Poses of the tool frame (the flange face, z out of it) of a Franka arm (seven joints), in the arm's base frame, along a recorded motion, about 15 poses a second.
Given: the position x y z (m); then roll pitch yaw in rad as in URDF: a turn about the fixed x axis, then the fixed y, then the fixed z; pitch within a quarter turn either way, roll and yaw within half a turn.
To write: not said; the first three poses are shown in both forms.
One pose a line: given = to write
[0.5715 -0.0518 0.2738 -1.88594 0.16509 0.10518] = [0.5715 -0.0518 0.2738 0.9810 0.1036 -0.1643 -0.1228 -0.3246 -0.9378]
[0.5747 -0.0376 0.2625 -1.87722 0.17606 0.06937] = [0.5747 -0.0376 0.2625 0.9822 0.0682 -0.1752 -0.1457 -0.3125 -0.9387]
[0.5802 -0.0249 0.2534 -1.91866 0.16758 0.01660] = [0.5802 -0.0249 0.2534 0.9859 0.0164 -0.1668 -0.1511 -0.3434 -0.9269]
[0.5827 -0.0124 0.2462 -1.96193 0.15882 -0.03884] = [0.5827 -0.0124 0.2462 0.9867 -0.0383 -0.1582 -0.1609 -0.3753 -0.9128]
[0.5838 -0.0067 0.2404 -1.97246 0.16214 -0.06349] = [0.5838 -0.0067 0.2404 0.9849 -0.0626 -0.1614 -0.1731 -0.3807 -0.9083]
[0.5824 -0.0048 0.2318 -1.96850 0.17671 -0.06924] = [0.5824 -0.0048 0.2318 0.9821 -0.0681 -0.1758 -0.1885 -0.3752 -0.9076]
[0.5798 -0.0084 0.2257 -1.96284 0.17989 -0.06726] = [0.5798 -0.0084 0.2257 0.9816 -0.0661 -0.1789 -0.1907 -0.3701 -0.9092]
